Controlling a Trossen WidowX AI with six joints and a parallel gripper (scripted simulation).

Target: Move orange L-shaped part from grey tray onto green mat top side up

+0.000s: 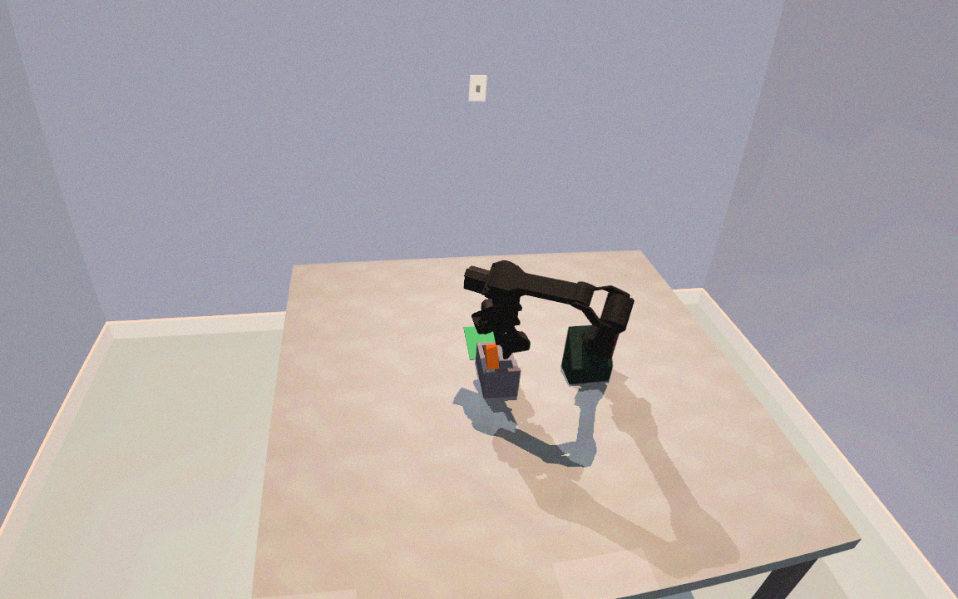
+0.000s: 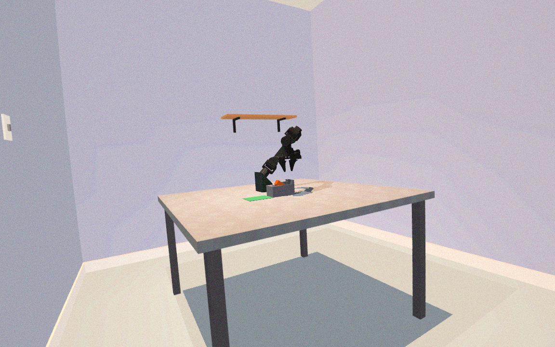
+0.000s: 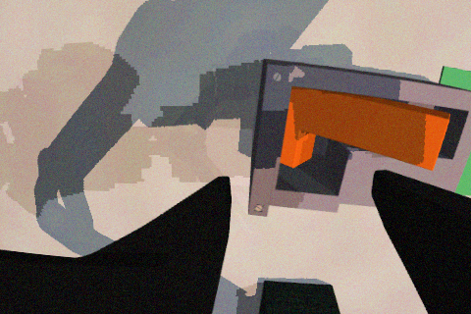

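Right now my gripper tip is 1 cm past the orange L-shaped part, 4 cm to the left of it and 10 cm above it. From my gripper tip the other things lie so: green mat (4 cm behind, 21 cm to the right, 16 cm below).
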